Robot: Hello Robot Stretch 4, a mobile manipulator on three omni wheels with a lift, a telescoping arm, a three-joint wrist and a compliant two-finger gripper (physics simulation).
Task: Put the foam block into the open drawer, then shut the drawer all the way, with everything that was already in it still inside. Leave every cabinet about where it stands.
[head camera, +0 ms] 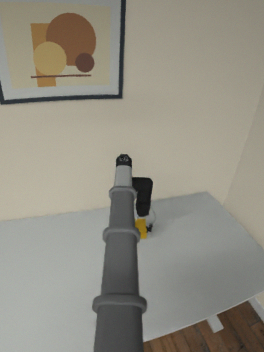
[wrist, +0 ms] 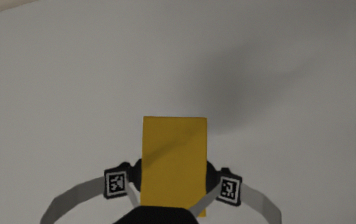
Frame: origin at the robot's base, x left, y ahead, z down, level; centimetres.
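Seen in the pictures: hand at its tool point: [head camera: 139,230] [wrist: 175,174].
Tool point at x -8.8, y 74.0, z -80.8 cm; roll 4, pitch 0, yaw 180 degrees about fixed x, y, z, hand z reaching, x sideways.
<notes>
Pixels of each thing's middle, then the offset from my tool point to it. "pt": a spot on its surface instead. Level surfaces: height alone.
- yellow foam block at the middle of its body: [wrist: 175,163] [head camera: 139,228] dz -0.4, dx +0.0, dy +1.2 cm
- table foot at a spot on its surface: [head camera: 215,323] pt dz +80.0, dx -60.3, dy -19.5 cm
- wooden floor at its surface level: dz +83.5 cm
The yellow foam block [head camera: 141,229] [wrist: 174,160] is between the two fingertips of my gripper [wrist: 174,175]. Both dark fingertips press against its long sides in the wrist view, and my gripper is shut on it. The block looks large in the wrist view, with a soft shadow on the table beyond it. In the head camera view the block shows just right of the arm, partly hidden by it. How far it is above the table is hard to tell. The drawer and the cabinets do not show in either view.
The light grey table [head camera: 200,260] lies under the arm [head camera: 120,265], with its back edge near the wall. A framed picture [head camera: 122,50] hangs on the wall. The table's right front edge and a table foot [head camera: 215,323] show above the wooden floor [head camera: 187,339].
</notes>
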